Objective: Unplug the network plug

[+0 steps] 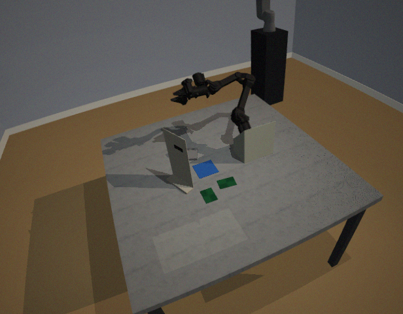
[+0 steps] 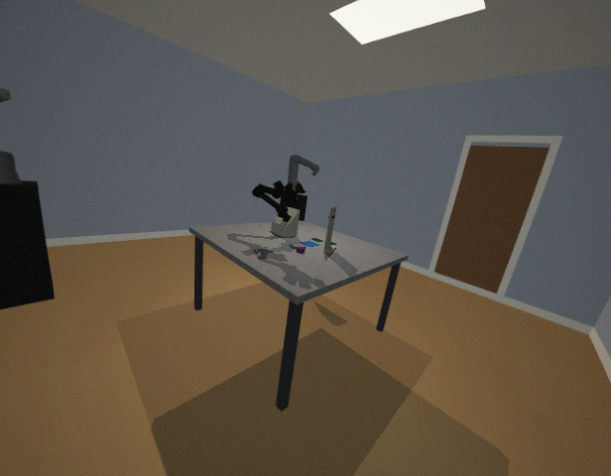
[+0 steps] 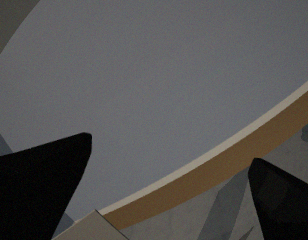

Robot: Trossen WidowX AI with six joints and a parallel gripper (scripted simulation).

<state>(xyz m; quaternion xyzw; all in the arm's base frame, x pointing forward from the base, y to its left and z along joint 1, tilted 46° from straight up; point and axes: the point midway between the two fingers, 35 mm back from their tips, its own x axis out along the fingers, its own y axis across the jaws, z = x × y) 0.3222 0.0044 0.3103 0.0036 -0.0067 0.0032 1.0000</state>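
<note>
The grey network plug is 25 cm to the left of my gripper tip, 14 cm below it and 8 cm ahead of it. The rest, counted from my gripper tip: purple object: 37 cm below, 4 cm ahead; then upright panel: 27 cm to the left, 24 cm below, 10 cm ahead; then blue marked square: 39 cm below, 22 cm to the left, 6 cm behind.
</note>
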